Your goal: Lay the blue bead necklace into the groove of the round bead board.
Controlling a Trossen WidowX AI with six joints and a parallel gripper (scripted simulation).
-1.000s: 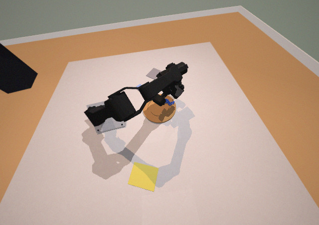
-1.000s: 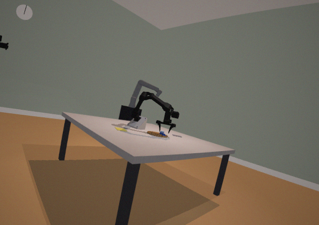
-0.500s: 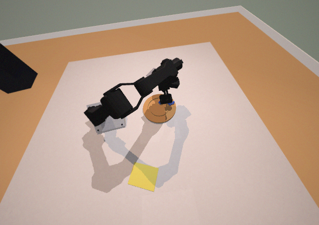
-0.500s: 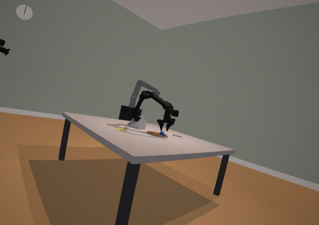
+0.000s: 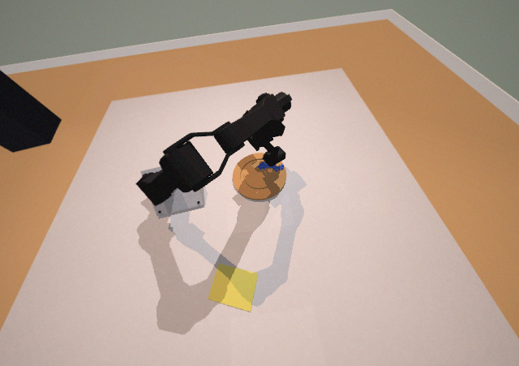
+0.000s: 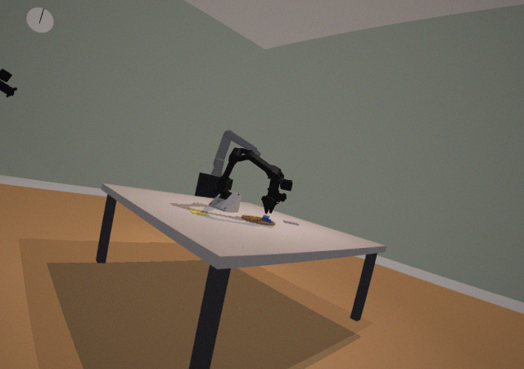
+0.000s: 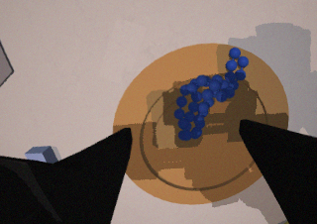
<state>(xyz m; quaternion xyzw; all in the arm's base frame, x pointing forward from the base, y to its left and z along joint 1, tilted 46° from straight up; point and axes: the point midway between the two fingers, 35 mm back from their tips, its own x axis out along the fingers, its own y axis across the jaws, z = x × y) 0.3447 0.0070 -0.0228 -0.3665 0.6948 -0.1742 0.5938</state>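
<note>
My gripper tip is 3 cm past the round bead board, 4 cm to the left of it and 4 cm above it. From my gripper tip the other things lie so: yellow square patch (19 cm behind, 36 cm to the right, 5 cm below); flat grey tile (1 cm ahead, 27 cm to the left, 5 cm below); light blue cube (12 cm behind, 16 cm to the left, 4 cm below).
</note>
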